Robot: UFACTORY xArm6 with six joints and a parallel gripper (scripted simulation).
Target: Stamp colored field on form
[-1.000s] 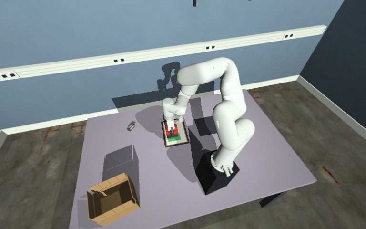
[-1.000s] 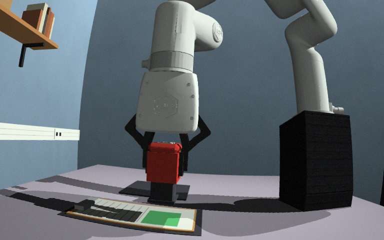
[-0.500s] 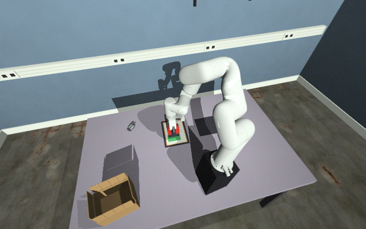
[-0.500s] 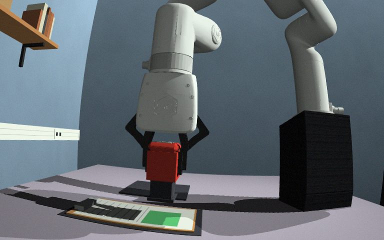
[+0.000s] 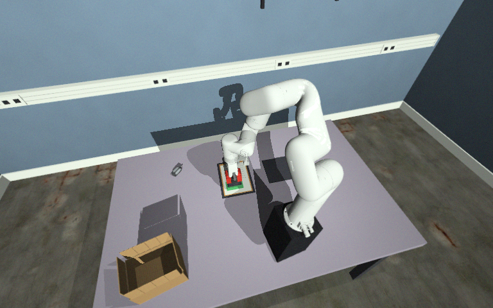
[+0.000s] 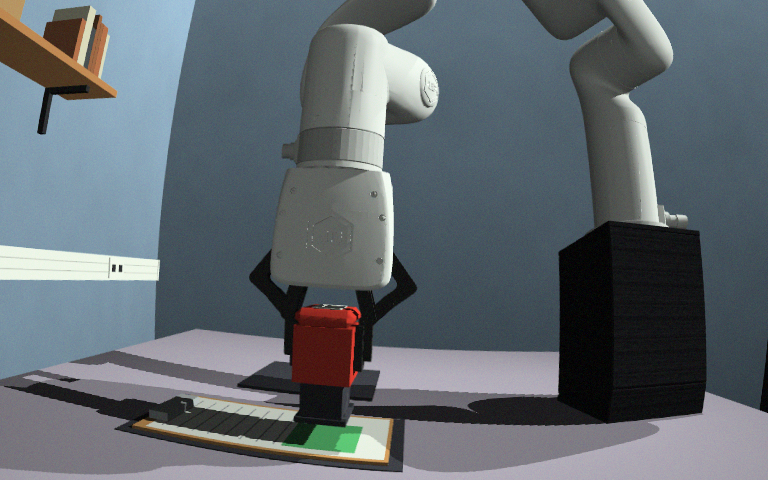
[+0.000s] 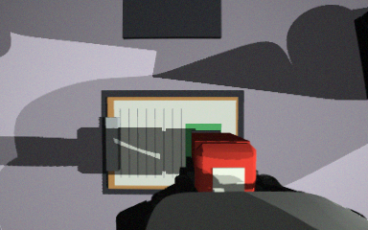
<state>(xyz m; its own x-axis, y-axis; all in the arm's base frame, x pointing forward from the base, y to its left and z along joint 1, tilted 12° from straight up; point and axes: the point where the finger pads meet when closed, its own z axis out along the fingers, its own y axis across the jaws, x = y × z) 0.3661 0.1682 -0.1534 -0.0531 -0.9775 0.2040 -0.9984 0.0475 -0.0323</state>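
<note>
Right now the red stamp is 20 mm below my hand. From my hand the other things lie so: grey object 180 mm ahead, 300 mm to the left, 70 mm below; then dark mat 40 mm ahead, 310 mm to the right, 90 mm below; then clipboard 80 mm ahead, 10 mm to the right, 80 mm below.
</note>
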